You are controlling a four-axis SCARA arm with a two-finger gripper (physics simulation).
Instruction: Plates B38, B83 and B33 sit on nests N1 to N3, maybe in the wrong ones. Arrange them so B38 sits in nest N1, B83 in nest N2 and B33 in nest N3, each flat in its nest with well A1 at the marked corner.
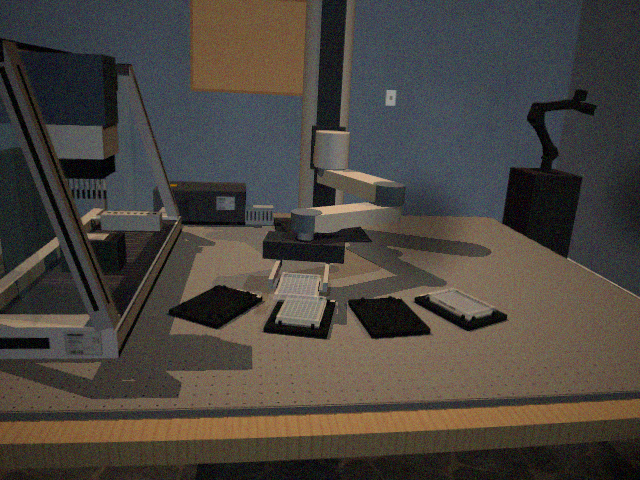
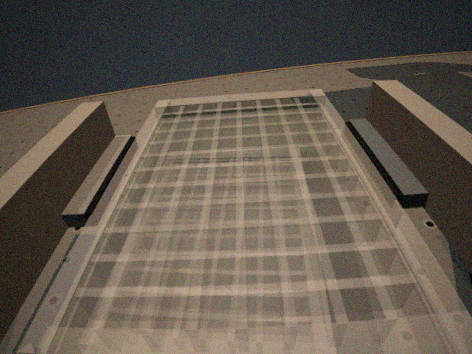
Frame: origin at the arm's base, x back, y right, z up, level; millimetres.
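Seen in the pictures: gripper, fingertip midpoint: (image 1: 297, 285) (image 2: 237, 114); arm's base, origin of the base link: (image 1: 319, 232).
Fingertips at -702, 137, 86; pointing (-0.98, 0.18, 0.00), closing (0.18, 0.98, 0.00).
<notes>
Offsets run from my fingertips to a thing's middle, as dx, dy, dz. "spot": to the spot under its first point. Level surfaces: height alone.
My gripper (image 1: 299, 281) (image 2: 237, 114) is shut on a clear, gridded plate @[+24, -4, -13] (image 1: 298, 285) (image 2: 240, 200), gripping its two long sides. It holds the plate level in the air, slightly behind and above the second nest from the left (image 1: 270, 327). Another plate @[+6, -12, -54] (image 1: 301, 313) sits in that nest. The third nest @[-3, -188, -62] (image 1: 388, 317) and the far-left nest @[+58, +161, -62] (image 1: 216, 306) are black and empty. A third plate @[+31, -361, -54] (image 1: 461, 303) sits in the far-right nest @[+31, -361, -62] (image 1: 468, 324). Plate names, nest numbers and the A1 corners cannot be read.
A framed machine @[spot: -149, +342, -26] (image 1: 98, 333) stands on the left of the table @[dz -73] (image 1: 361, 369). A dark box @[spot: +737, +231, +3] (image 1: 209, 202) and a small white rack @[spot: +747, +65, -37] (image 1: 259, 214) stand at the back, near the arm's column (image 1: 330, 62). A black arm (image 1: 542, 129) stands on a pedestal at the right.
</notes>
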